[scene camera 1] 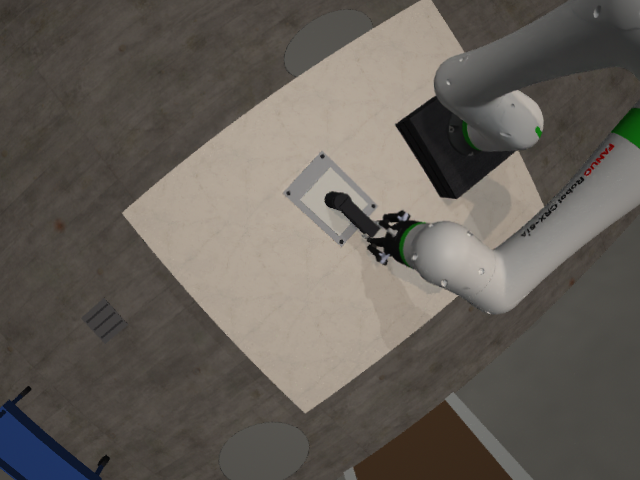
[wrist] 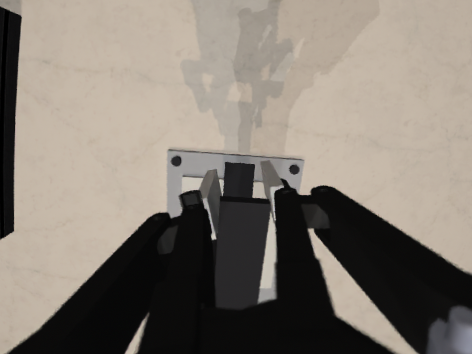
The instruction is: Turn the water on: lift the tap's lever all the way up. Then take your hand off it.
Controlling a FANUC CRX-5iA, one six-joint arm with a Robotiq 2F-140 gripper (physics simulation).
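Note:
The dark tap stands on a grey-rimmed plate with a pale centre. Its long black lever points from the tap's body toward the arm. In the wrist view the tap's dark spout shows beyond and below the lever's end. My gripper is shut on the lever near its free end, one finger on each side. The lever's height is hard to tell from above, and the gripper hides the tap's body in the wrist view.
The pale table lies under the tap. A black block, the arm's base, stands on the table to the right of the tap in the scene view. A blue cart stands on the floor at the lower left.

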